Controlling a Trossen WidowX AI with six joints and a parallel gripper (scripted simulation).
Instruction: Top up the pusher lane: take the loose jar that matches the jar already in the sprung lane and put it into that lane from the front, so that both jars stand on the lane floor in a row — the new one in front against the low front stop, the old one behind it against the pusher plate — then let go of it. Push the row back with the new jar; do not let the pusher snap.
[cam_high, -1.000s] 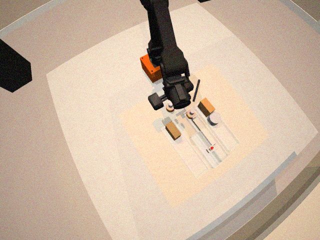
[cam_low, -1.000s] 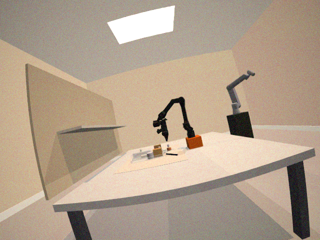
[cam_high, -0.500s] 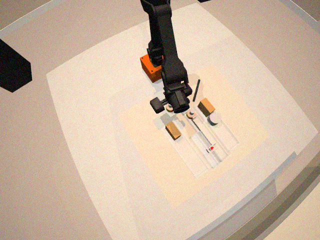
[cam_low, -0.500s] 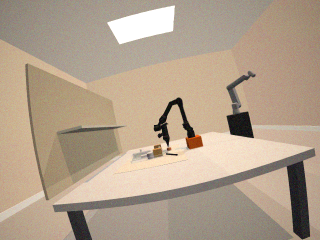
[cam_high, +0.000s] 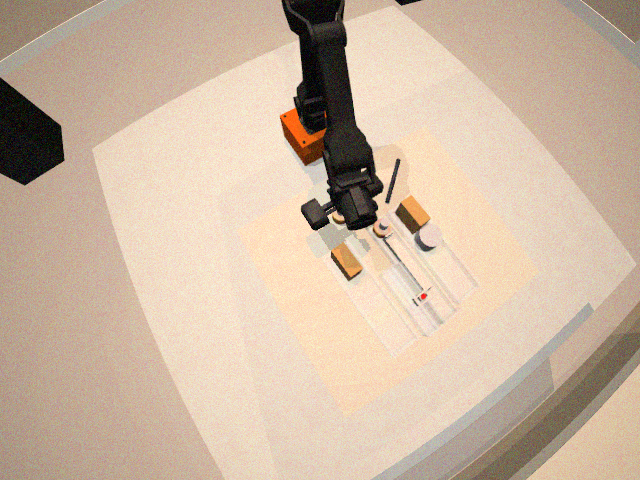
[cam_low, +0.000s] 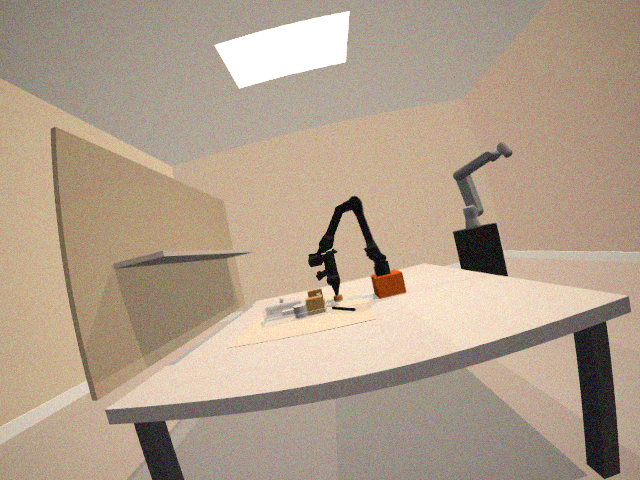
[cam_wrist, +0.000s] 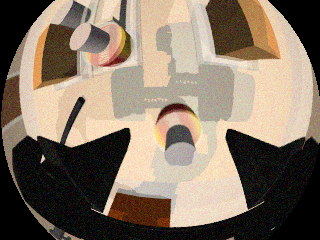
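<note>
Right now my gripper tip is 160 mm short of the grey cylinder, 160 mm to the right of it and 10 mm above it. Round my gripper tip: dark stick: 30 mm behind, 180 mm to the left, 30 mm below; then red dot: 270 mm ahead, 60 mm to the left, 30 mm above; then sprung lane: 240 mm ahead, 70 mm to the left, 20 mm below.
</note>
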